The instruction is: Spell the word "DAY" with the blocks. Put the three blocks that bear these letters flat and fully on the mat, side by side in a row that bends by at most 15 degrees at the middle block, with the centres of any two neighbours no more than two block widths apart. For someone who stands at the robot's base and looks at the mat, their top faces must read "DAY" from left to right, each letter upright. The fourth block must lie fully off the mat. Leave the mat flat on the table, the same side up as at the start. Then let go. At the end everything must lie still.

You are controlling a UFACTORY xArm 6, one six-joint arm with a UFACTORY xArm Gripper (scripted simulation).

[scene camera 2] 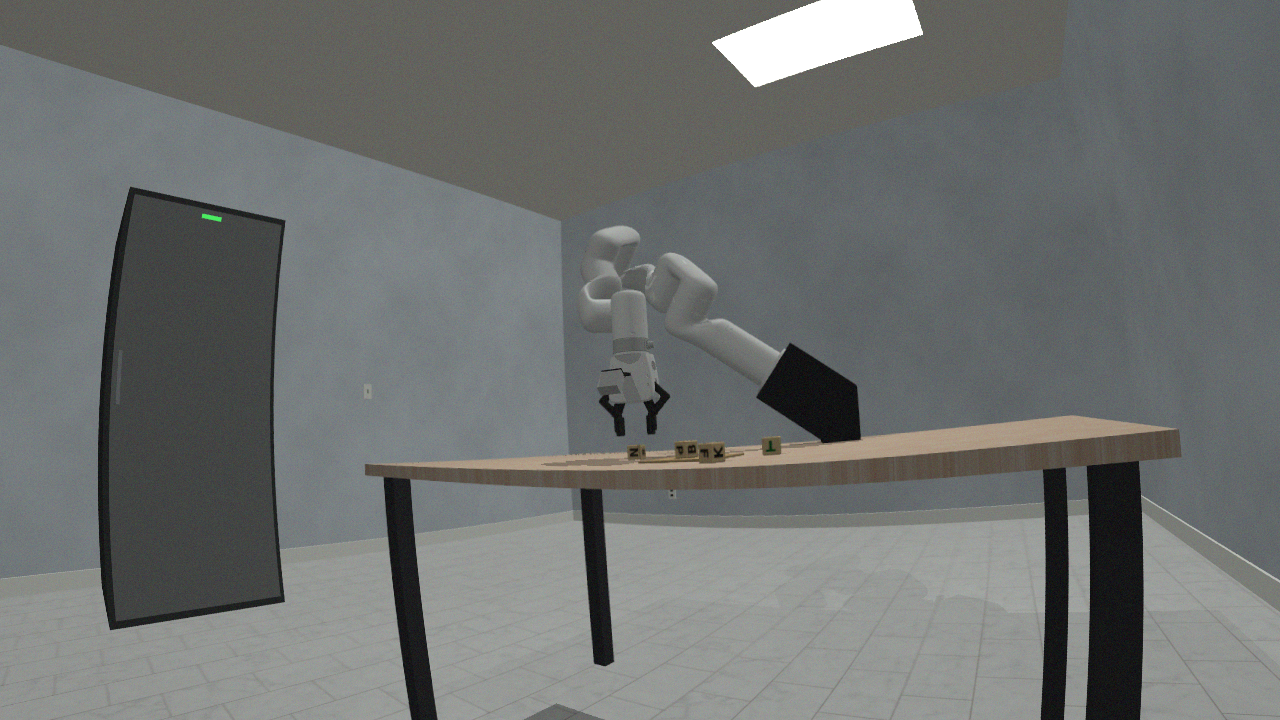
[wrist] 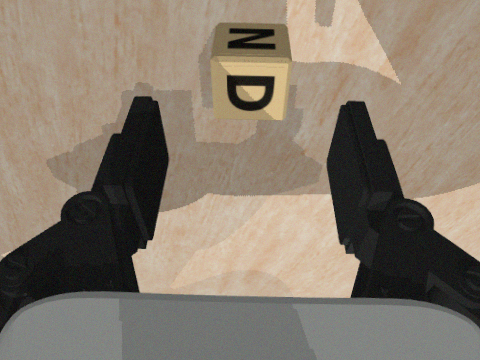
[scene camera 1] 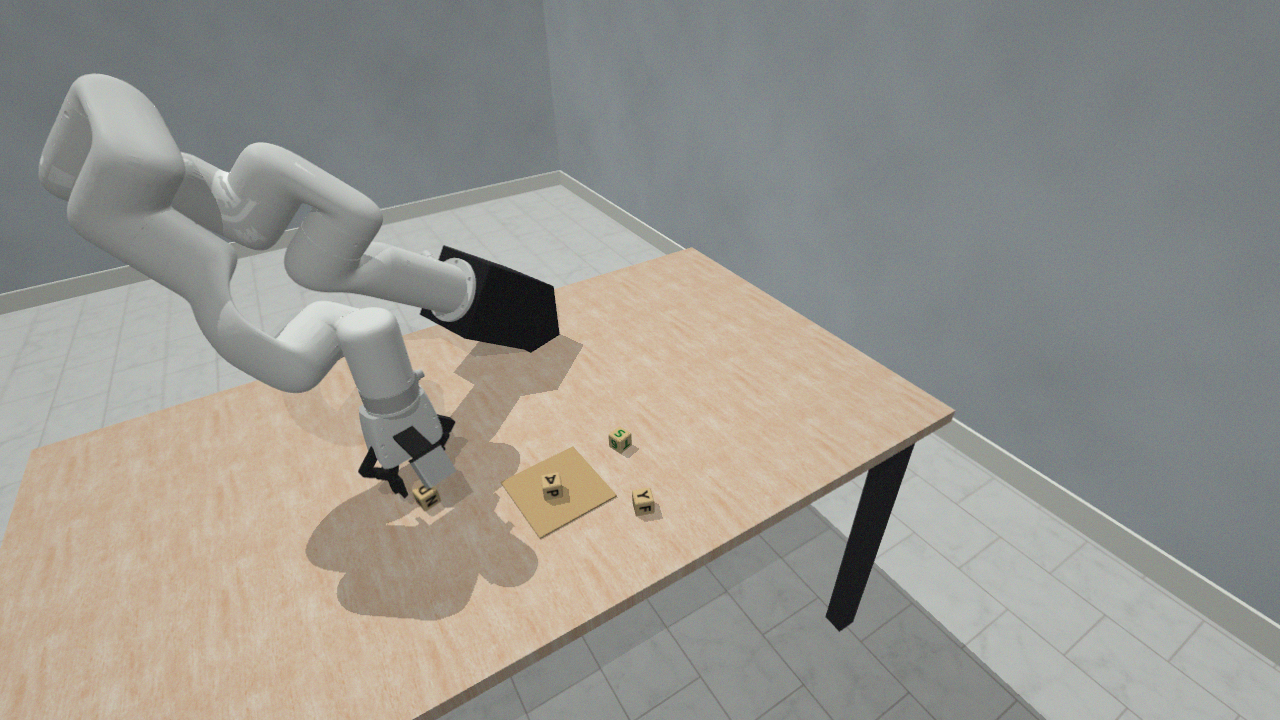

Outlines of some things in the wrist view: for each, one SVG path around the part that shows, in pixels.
The gripper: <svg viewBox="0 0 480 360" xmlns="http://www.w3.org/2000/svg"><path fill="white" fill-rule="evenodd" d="M0 261L0 360L480 360L480 261L434 230L434 218L427 207L415 200L404 198L386 141L376 138L364 101L347 101L346 105L341 105L327 157L327 172L340 245L345 245L346 254L354 254L355 258L360 261L350 298L137 293L140 291L132 255L138 249L146 249L148 240L153 240L169 164L169 154L158 101L153 101L151 96L134 97L122 132L114 133L109 140L91 191L78 193L68 199L61 210L61 221L13 250Z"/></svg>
A D block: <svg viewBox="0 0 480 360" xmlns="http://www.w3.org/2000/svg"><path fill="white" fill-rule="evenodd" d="M219 22L215 29L210 59L214 117L217 119L282 121L286 118L292 68L288 27L285 24Z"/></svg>
